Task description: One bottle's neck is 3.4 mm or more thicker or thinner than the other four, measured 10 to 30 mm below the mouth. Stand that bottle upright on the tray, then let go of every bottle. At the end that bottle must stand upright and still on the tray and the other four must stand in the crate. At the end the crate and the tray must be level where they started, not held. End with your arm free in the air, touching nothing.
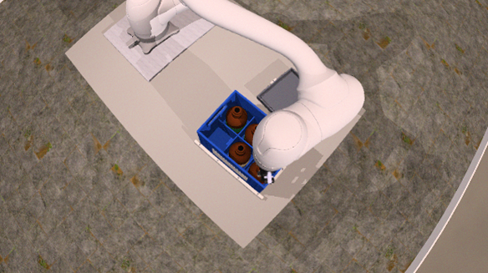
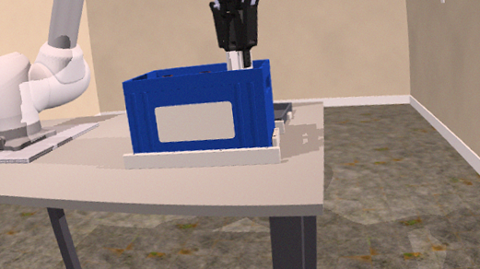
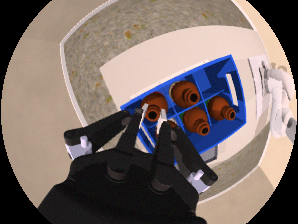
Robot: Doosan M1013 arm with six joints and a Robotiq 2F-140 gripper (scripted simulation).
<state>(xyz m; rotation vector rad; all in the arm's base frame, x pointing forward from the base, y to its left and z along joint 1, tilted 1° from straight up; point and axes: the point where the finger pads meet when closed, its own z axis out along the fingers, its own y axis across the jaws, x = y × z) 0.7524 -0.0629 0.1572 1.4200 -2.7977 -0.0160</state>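
Right now my hand is 90 mm above the bottle. Also, from my hand: crate (100 mm behind, 30 mm to the left, 90 mm below); dark grey tray (100 mm behind, 290 mm to the left, 160 mm below).
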